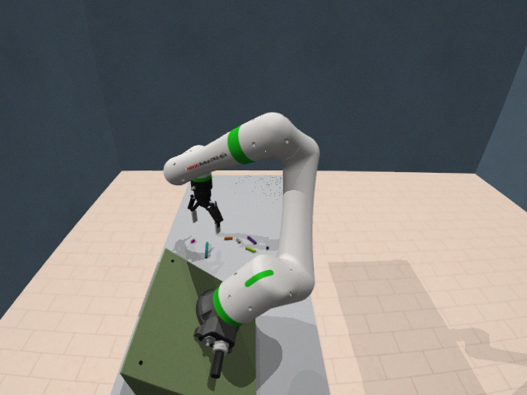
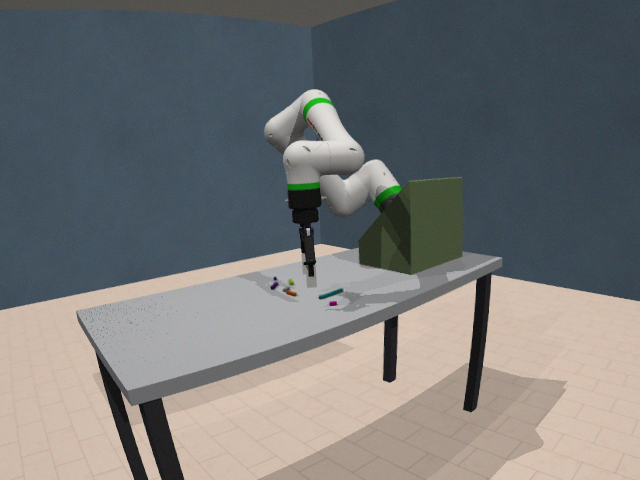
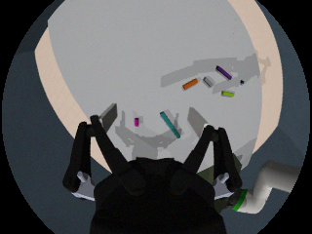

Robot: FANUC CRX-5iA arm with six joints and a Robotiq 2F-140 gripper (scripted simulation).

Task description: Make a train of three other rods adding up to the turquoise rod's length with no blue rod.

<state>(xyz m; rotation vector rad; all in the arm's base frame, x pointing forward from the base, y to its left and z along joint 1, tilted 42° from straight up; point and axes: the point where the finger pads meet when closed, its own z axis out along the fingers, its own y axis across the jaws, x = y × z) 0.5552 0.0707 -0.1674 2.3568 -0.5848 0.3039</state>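
Right now my hand is 3 cm past the magenta rod, 7 cm to the right of it and 7 cm above it. The rest, counted from my hand: orange rod (10 cm to the right, 7 cm below); then grey rod (1 cm behind, 16 cm to the right, 7 cm below); then turquoise rod (9 cm behind, 1 cm to the right, 7 cm below).
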